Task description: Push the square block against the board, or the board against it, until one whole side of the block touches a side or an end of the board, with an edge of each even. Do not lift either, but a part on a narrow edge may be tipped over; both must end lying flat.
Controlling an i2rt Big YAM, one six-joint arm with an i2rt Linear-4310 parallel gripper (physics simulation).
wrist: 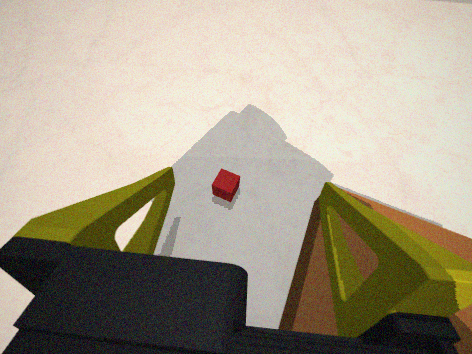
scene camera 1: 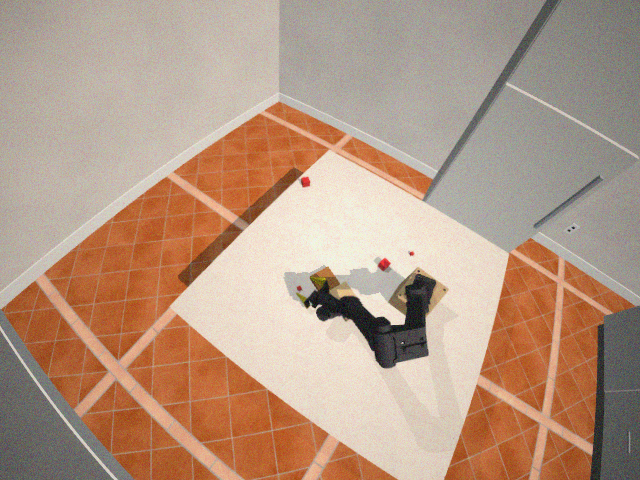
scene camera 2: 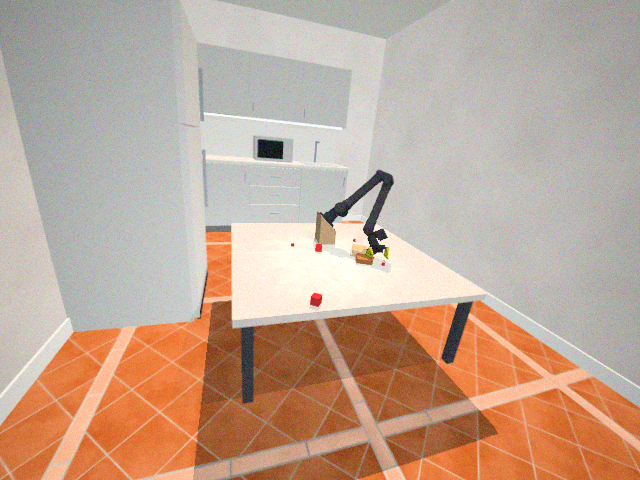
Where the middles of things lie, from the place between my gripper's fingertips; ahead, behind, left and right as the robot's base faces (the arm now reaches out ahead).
Labels:
Right now the brown square block (wrist: 309, 308) is 70 mm behind my hand, 70 mm to the right of it and 20 mm below it.

